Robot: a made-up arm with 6 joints.
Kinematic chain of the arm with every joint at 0, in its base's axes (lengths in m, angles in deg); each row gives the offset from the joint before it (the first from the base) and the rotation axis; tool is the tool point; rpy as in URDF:
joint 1: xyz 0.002 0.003 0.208 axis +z
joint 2: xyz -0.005 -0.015 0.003 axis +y
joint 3: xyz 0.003 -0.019 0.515 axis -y
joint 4: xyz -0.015 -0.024 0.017 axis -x
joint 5: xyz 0.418 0 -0.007 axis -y
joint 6: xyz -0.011 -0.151 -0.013 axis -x
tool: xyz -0.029 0.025 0.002 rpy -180 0 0
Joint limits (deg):
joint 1: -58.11..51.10
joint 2: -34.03..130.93
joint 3: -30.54..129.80
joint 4: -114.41..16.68
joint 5: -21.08..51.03
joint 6: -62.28..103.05
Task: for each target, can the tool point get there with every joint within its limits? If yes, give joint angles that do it. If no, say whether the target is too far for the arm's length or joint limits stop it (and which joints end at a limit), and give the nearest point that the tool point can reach.
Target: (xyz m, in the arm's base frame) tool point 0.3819 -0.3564 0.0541
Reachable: yes | joints -34.82 64.00 -0.17 -65.96 9.82 23.64
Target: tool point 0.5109 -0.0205 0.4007
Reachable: yes | joints 16.43 26.72 -11.59 -25.31 14.38 -22.52
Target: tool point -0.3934 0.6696 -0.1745
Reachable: no: joint limits stop it (at a limit: joint 1, joint 4, joint 6) | nearest point 0.1233 0.2527 -0.1745 | short by 0.664 m
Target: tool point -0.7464 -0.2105 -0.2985
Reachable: no: joint limits stop it (at a limit: joint 1, joint 2, joint 3, joint 4, joint 5, joint 6) | nearest point -0.1899 -0.1125 -0.2601 | short by 0.566 m
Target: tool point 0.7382 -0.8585 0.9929
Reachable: no: too far | nearest point 0.5088 -0.5901 0.7503 | short by 0.428 m
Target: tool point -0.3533 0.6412 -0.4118
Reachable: no: joint limits stop it (at a limit: joint 1, joint 4, joint 6) | nearest point 0.1252 0.2551 -0.4118 | short by 0.615 m
